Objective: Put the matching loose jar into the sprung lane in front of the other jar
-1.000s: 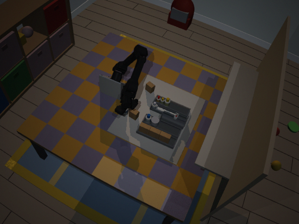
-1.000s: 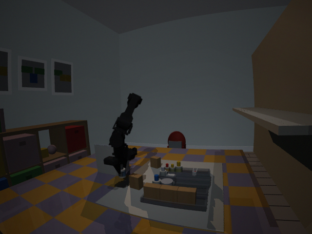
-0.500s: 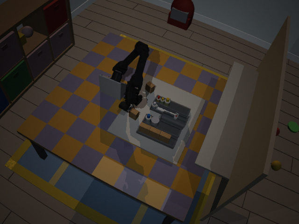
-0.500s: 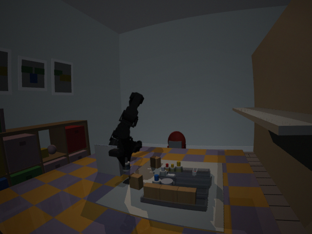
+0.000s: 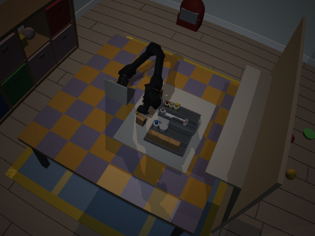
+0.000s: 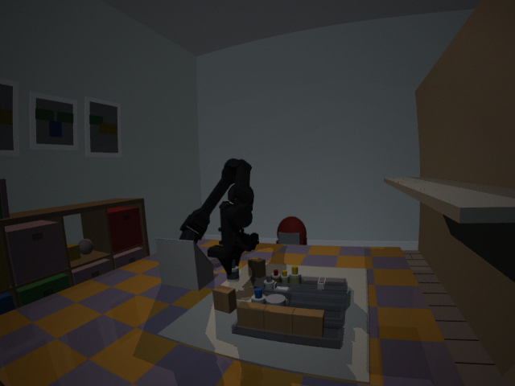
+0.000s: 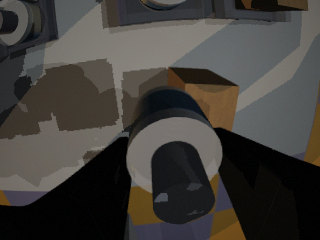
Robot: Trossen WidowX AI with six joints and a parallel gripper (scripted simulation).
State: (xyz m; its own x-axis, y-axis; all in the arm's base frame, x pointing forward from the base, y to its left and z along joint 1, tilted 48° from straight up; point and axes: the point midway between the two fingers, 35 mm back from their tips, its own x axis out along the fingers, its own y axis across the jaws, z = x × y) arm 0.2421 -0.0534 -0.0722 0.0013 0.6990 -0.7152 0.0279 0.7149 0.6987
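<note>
Right now my gripper tip is 100 mm above the jar, 80 mm past it and 40 mm to the right of it. Also, from my gripper tip: sprung lane: 230 mm ahead, 100 mm below, 80 mm to the left; grey disc: 140 mm ahead, 90 mm below, 20 mm to the right.
</note>
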